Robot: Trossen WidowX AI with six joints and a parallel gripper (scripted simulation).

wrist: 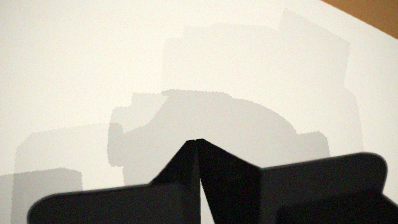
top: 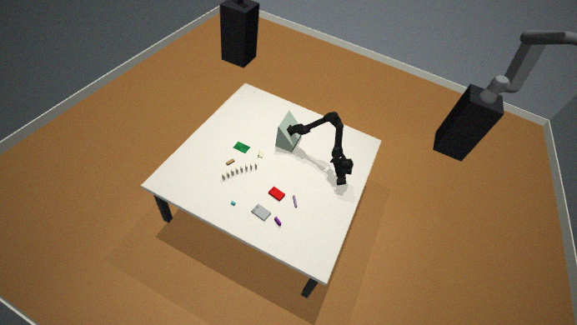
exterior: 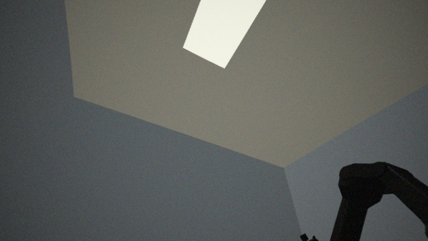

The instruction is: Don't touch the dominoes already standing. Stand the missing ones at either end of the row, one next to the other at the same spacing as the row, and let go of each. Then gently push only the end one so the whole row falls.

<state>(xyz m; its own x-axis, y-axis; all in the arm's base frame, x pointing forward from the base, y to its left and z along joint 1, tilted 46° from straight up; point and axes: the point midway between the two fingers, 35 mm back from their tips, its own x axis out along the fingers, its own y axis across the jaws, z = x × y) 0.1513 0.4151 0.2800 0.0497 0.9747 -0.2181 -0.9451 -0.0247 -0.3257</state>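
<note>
My gripper tip is now 310 mm short of the red block and 380 mm to the left of it. Also, from my gripper tip: purple block (490 mm ahead, 290 mm to the right, 10 mm above); small teal cube (510 mm ahead, 590 mm to the right); grey slab (480 mm ahead, 410 mm to the right).
</note>
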